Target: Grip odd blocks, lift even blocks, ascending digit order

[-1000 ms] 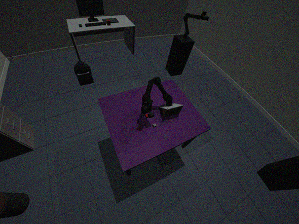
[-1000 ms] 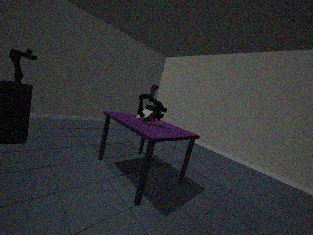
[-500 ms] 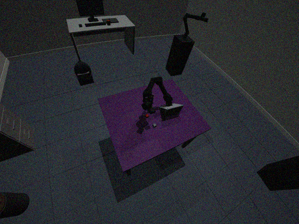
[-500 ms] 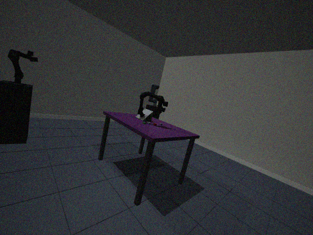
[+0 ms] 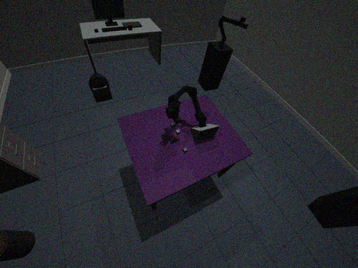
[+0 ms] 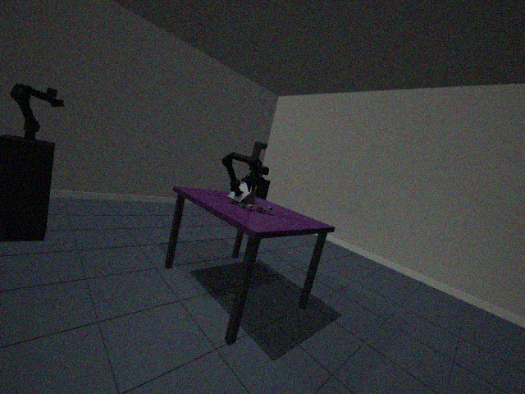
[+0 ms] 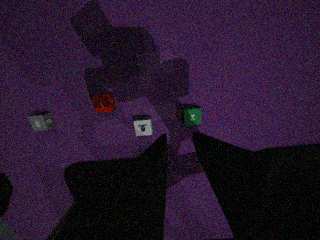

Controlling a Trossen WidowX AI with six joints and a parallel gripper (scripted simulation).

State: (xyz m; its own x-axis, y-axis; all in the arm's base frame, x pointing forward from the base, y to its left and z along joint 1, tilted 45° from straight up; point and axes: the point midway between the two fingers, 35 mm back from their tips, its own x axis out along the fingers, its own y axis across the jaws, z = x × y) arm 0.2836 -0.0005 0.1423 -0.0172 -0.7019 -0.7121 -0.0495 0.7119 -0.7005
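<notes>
The green block lies 120 mm below my gripper tip, 40 mm to the right of it and 10 mm behind it. Round my gripper tip: red block: 130 mm to the left, 120 mm below, 20 mm ahead; white block: 120 mm below, 60 mm to the left, 30 mm behind; grey block: 270 mm to the left, 120 mm below, 20 mm behind.
</notes>
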